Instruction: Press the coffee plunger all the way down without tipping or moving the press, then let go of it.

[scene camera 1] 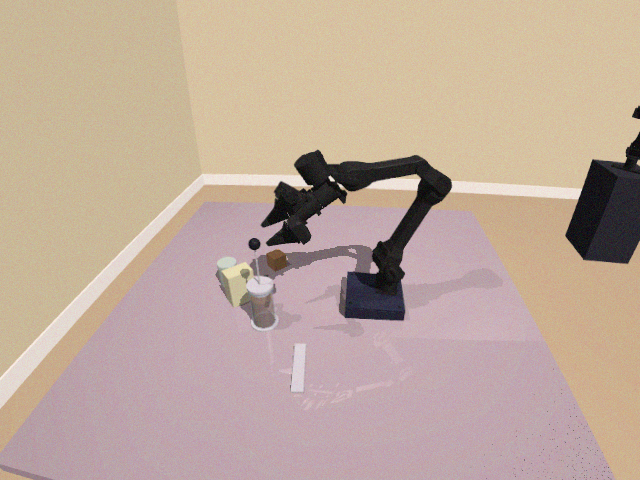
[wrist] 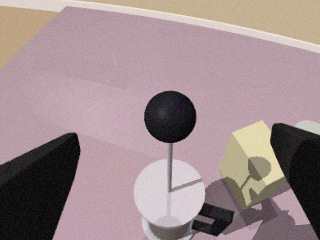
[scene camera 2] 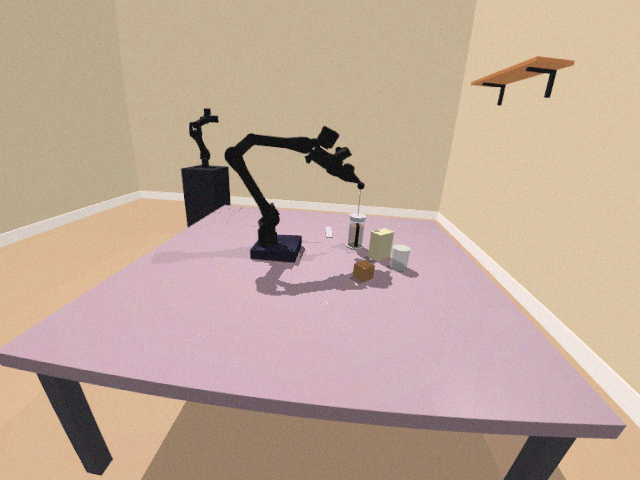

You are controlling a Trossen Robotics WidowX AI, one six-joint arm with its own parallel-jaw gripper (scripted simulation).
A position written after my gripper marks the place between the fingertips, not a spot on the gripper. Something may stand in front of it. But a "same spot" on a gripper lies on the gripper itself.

Labels:
my gripper: scene camera 1; wrist; scene camera 2 355, 180
same spot on my gripper: (wrist: 44, 176) = (scene camera 1: 275, 234)

